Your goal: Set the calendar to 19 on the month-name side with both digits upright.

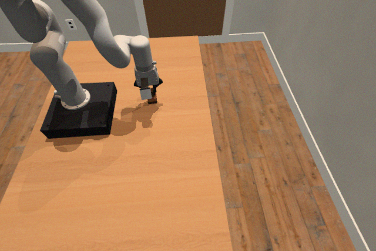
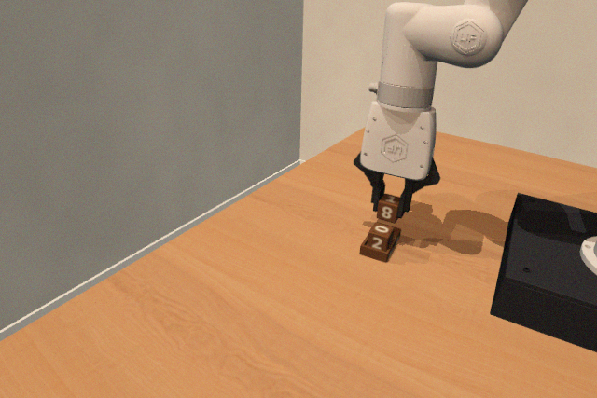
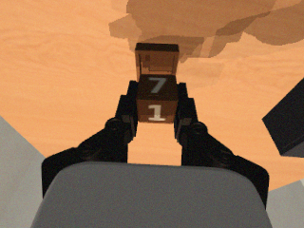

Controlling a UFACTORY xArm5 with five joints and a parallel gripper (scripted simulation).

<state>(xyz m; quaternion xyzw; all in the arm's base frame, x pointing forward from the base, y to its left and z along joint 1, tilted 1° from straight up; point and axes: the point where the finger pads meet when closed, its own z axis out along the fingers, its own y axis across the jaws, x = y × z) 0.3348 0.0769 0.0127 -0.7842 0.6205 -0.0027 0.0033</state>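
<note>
My hand is 5 cm above the brown date cube, 3 cm to the right of it and 1 cm past it. From my hand the other things lie so: tray 7 cm below, 2 cm to the left.
</note>
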